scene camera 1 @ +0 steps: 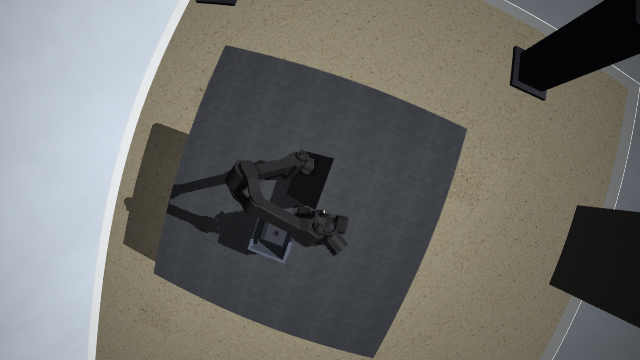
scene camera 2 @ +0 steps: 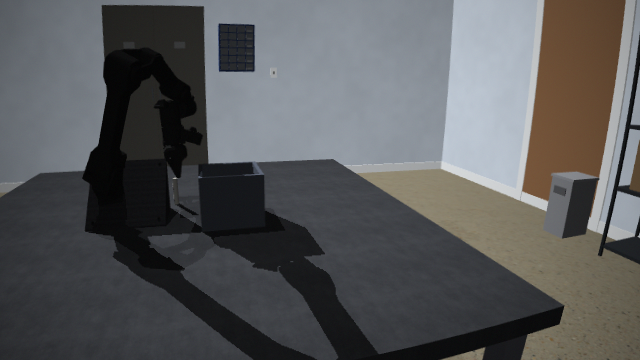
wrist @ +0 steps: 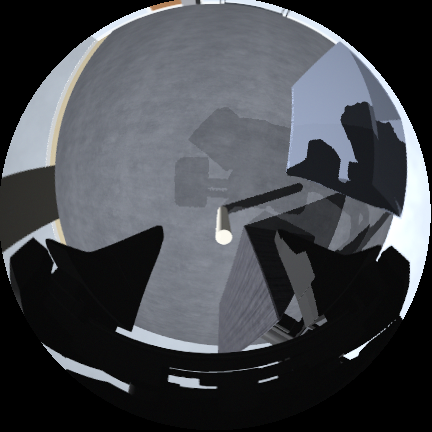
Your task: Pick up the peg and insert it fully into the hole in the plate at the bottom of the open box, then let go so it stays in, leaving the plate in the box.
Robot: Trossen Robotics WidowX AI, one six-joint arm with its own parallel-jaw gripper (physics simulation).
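Frame: origin at the arm's base, x ahead, y left, z up, level; centimetres.
Seen in the pictures: gripper, fingertip midpoint: [scene camera 2: 177,173] [wrist: 220,233]; arm's base at its link origin: [scene camera 1: 311,167] [scene camera 2: 110,193] [wrist: 264,320].
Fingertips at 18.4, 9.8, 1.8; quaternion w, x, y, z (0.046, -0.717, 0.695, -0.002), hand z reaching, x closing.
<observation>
Offsets run from my fingertips to a thing's top centre, as dx, dy, dz. "spot": to the spot under its first point. Level surfaces: height alone.
The pale, slender peg @[-1.0, -0.3, -1.4] [scene camera 2: 175,192] [wrist: 223,225] stands upright on the table, between the box and the dark block. My gripper [scene camera 2: 178,176] [wrist: 220,233] is open and empty, pointing down just above the peg's top. In the wrist view the peg shows between the two spread black fingers, touching neither. The open grey-blue box @[+13.1, -17.7, +4.3] [scene camera 1: 267,251] [scene camera 2: 232,202] [wrist: 317,107] stands beside the peg. In scene camera 1 the plate @[+13.1, -17.7, -3.4] [scene camera 1: 268,231] lies in its bottom, with a small dark hole @[spot: +14.2, -18.0, -6.9] [scene camera 1: 276,233], partly in shadow. The fingertips are hidden by the arm in that view.
A dark block [scene camera 1: 320,180] [scene camera 2: 145,197] [wrist: 235,295] stands on the table @[dz -9.4] [scene camera 1: 370,200] [scene camera 2: 375,280] on the peg's other side from the box, close to the gripper. The arm arches over from the block. Its shadows cross the table around the box.
</observation>
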